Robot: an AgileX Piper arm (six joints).
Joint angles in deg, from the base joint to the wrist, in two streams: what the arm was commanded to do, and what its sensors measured. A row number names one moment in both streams.
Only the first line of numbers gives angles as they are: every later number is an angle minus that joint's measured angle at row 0.
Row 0, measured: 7.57 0.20 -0.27 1.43 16.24 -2.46
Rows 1 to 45, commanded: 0.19 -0.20 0.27 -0.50 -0.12 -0.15; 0.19 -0.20 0.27 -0.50 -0.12 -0.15; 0.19 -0.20 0.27 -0.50 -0.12 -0.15; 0.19 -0.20 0.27 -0.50 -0.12 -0.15; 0.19 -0.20 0.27 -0.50 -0.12 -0.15; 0.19 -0.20 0.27 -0.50 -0.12 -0.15; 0.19 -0.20 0.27 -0.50 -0.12 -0.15; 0.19 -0.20 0.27 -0.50 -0.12 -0.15; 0.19 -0.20 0.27 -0.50 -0.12 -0.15; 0.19 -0.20 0.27 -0.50 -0.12 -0.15; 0.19 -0.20 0.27 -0.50 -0.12 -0.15; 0.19 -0.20 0.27 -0.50 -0.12 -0.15; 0.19 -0.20 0.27 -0.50 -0.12 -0.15; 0.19 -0.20 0.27 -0.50 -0.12 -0.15; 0.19 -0.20 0.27 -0.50 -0.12 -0.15; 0.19 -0.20 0.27 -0.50 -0.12 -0.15; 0.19 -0.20 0.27 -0.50 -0.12 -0.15; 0.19 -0.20 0.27 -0.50 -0.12 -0.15; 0.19 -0.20 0.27 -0.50 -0.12 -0.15; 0.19 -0.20 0.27 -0.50 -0.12 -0.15; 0.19 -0.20 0.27 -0.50 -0.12 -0.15; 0.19 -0.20 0.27 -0.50 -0.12 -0.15; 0.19 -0.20 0.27 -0.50 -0.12 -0.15; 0.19 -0.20 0.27 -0.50 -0.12 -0.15; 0.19 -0.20 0.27 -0.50 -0.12 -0.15; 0.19 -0.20 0.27 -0.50 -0.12 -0.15; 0.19 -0.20 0.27 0.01 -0.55 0.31; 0.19 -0.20 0.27 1.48 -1.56 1.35; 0.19 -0.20 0.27 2.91 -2.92 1.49; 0.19 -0.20 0.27 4.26 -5.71 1.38; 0.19 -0.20 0.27 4.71 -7.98 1.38; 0.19 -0.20 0.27 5.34 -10.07 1.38; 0.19 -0.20 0.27 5.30 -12.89 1.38; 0.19 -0.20 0.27 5.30 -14.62 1.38; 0.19 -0.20 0.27 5.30 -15.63 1.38; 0.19 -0.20 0.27 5.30 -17.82 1.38; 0.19 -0.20 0.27 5.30 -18.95 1.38; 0.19 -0.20 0.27 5.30 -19.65 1.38; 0.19 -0.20 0.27 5.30 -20.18 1.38; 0.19 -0.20 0.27 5.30 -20.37 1.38; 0.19 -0.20 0.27 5.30 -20.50 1.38; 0.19 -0.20 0.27 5.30 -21.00 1.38; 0.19 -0.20 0.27 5.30 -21.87 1.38; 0.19 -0.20 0.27 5.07 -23.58 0.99; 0.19 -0.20 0.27 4.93 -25.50 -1.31
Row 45, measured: 0.00 0.00 0.00 5.28 -20.04 1.22
